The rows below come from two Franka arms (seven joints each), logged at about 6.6 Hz.
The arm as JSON. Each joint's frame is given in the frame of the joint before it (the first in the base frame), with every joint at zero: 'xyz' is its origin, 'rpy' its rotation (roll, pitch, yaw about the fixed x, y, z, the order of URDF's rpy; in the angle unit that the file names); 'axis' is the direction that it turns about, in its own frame. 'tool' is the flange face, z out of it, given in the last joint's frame.
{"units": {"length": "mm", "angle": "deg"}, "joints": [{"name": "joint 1", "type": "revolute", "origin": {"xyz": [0.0, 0.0, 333.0], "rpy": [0.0, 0.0, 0.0]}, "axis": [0.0, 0.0, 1.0]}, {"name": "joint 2", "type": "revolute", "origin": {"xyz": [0.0, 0.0, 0.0], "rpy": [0.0, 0.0, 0.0]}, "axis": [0.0, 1.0, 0.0]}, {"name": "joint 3", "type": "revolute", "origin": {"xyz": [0.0, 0.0, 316.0], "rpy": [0.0, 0.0, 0.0]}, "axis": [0.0, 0.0, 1.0]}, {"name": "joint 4", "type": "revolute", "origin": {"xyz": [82.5, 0.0, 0.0], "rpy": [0.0, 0.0, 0.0]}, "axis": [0.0, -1.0, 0.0]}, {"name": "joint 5", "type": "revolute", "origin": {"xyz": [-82.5, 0.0, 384.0], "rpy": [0.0, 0.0, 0.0]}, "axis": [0.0, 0.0, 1.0]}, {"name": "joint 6", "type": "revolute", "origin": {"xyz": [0.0, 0.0, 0.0], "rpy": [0.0, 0.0, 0.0]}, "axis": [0.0, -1.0, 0.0]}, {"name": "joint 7", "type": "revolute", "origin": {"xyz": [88.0, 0.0, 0.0], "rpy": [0.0, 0.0, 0.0]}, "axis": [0.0, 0.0, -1.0]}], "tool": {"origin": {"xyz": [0.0, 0.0, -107.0], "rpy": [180.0, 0.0, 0.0]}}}
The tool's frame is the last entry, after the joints.
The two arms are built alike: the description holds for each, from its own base.
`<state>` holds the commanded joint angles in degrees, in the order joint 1, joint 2, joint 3, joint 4, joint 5, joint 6, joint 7, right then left.
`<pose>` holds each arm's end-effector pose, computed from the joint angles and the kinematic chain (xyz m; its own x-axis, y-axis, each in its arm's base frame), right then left.
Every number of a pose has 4 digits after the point.
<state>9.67 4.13 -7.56 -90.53 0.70 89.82 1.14 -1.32 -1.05 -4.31 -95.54 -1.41 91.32 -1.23</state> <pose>0.5725 0.0249 0.5796 0.9963 0.0164 -0.0838 0.0164 -0.9999 -0.0010 0.5450 -0.0567 0.5909 0.9955 -0.0759 -0.0558 -0.0748 -0.9970 0.0220</pose>
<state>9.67 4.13 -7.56 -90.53 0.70 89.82 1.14 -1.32 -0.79 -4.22 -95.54 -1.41 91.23 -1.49</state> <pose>0.5725 0.0249 0.5796 0.9963 0.0164 -0.0838 0.0164 -0.9999 -0.0010 0.5461 -0.0558 0.5883 0.9956 -0.0699 -0.0620 -0.0686 -0.9974 0.0219</pose>
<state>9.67 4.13 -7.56 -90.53 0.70 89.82 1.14 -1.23 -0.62 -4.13 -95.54 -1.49 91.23 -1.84</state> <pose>0.5725 0.0249 0.5796 0.9963 0.0164 -0.0838 0.0164 -0.9999 -0.0010 0.5470 -0.0543 0.5867 0.9960 -0.0606 -0.0652 -0.0592 -0.9980 0.0230</pose>
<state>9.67 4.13 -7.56 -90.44 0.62 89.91 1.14 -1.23 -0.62 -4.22 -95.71 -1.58 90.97 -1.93</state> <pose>0.5727 0.0248 0.5804 0.9966 0.0164 -0.0806 0.0165 -0.9999 0.0003 0.5462 -0.0552 0.5850 0.9955 -0.0606 -0.0727 -0.0590 -0.9980 0.0242</pose>
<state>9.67 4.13 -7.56 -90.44 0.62 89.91 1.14 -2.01 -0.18 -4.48 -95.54 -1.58 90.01 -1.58</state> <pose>0.5727 0.0248 0.5804 0.9966 0.0164 -0.0806 0.0165 -0.9999 0.0003 0.5453 -0.0651 0.5808 0.9919 -0.0851 -0.0940 -0.0831 -0.9962 0.0246</pose>
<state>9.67 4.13 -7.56 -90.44 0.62 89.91 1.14 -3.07 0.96 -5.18 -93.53 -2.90 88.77 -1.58</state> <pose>0.5727 0.0248 0.5804 0.9966 0.0164 -0.0806 0.0165 -0.9999 0.0003 0.5475 -0.0846 0.5847 0.9880 -0.1167 -0.1010 -0.1122 -0.9925 0.0492</pose>
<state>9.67 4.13 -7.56 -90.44 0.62 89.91 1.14 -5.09 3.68 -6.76 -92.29 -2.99 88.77 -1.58</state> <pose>0.5727 0.0248 0.5804 0.9966 0.0164 -0.0806 0.0165 -0.9999 0.0003 0.5541 -0.1201 0.5684 0.9758 -0.1785 -0.1264 -0.1726 -0.9834 0.0560</pose>
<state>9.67 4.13 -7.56 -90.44 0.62 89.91 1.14 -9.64 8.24 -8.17 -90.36 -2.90 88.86 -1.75</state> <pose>0.5727 0.0248 0.5804 0.9966 0.0164 -0.0806 0.0165 -0.9999 0.0003 0.5590 -0.1801 0.5388 0.9463 -0.2751 -0.1697 -0.2678 -0.9613 0.0652</pose>
